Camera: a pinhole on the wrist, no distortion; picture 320 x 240 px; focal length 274.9 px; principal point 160.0 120.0 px. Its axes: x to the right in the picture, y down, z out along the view. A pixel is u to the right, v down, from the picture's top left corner.
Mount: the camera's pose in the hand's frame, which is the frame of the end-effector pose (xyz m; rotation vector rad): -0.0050 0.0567 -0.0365 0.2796 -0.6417 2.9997
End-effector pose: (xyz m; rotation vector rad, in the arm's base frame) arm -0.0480 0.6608 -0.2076 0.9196 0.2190 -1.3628
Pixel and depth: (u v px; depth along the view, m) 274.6 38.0 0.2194
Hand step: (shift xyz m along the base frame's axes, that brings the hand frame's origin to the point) -0.0618 -0.0998 0.1769
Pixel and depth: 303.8 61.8 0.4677
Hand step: -0.2457 -0.1942 0.3855
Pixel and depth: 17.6 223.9 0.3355
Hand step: -0.1945 -0.2613 -0.1008
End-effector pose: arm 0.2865 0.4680 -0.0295 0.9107 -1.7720 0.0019
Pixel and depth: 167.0 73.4 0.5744
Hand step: -0.3798 -0.3295 -0.1820
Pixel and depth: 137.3 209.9 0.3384
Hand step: -0.0786 -0.2590 -0.1109
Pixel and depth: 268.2 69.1 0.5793
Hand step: -0.4022 -0.2229 -0.3658
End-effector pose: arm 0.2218 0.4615 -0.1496 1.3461 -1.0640 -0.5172
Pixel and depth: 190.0 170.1 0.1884
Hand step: -0.0888 -0.0770 -0.0623
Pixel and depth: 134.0 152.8 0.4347
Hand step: -0.1818 -0.2898 -0.1665
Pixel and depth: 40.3 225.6 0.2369
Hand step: -0.0091 -0.1935 -0.0929
